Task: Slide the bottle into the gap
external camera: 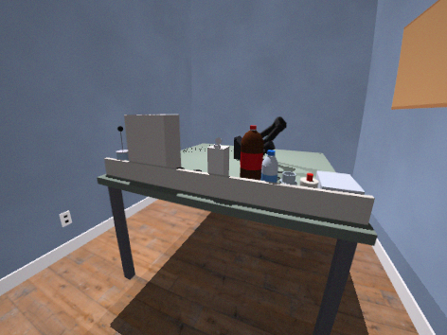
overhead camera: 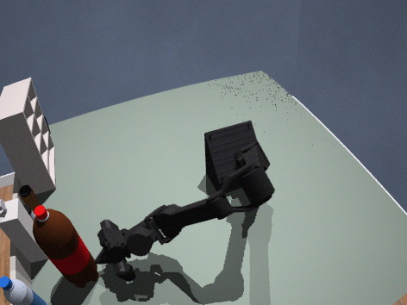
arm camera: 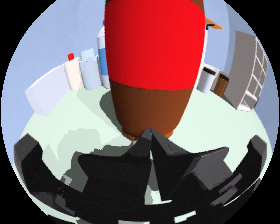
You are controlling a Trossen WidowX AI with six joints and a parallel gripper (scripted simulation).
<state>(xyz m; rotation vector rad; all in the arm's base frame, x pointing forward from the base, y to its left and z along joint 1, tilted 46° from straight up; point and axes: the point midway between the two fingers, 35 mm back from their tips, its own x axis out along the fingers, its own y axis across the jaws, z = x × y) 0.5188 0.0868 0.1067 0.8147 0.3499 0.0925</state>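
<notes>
The brown cola bottle is 90 mm ahead of my hand, 90 mm above it and 10 mm to the right of it. Round my hand: grey jar (250 mm ahead, 160 mm to the left); then low white rail (260 mm ahead, 200 mm to the right, 10 mm below); then blue-capped bottle (240 mm ahead, 90 mm to the left, 50 mm above).
</notes>
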